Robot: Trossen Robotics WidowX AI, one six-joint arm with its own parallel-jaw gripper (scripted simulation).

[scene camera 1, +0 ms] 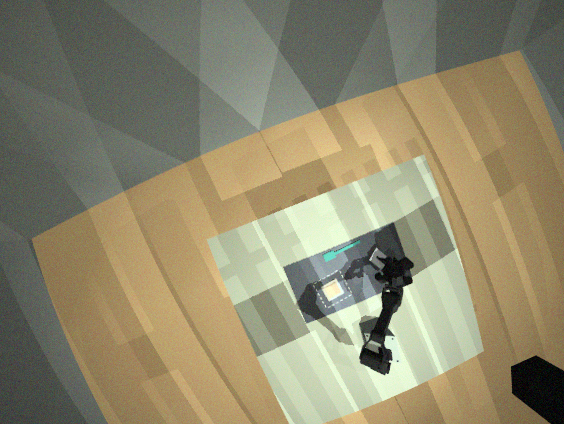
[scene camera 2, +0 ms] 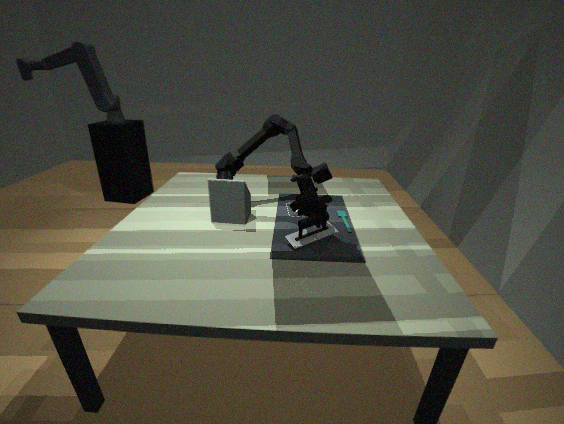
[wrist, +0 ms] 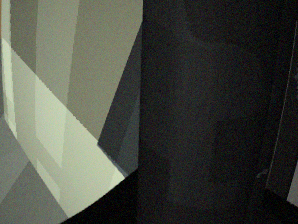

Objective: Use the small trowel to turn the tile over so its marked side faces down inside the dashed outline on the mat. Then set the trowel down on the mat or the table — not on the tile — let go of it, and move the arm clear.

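My gripper is in sight, and my gripper also shows in the wrist view. I see a dark mat as well.
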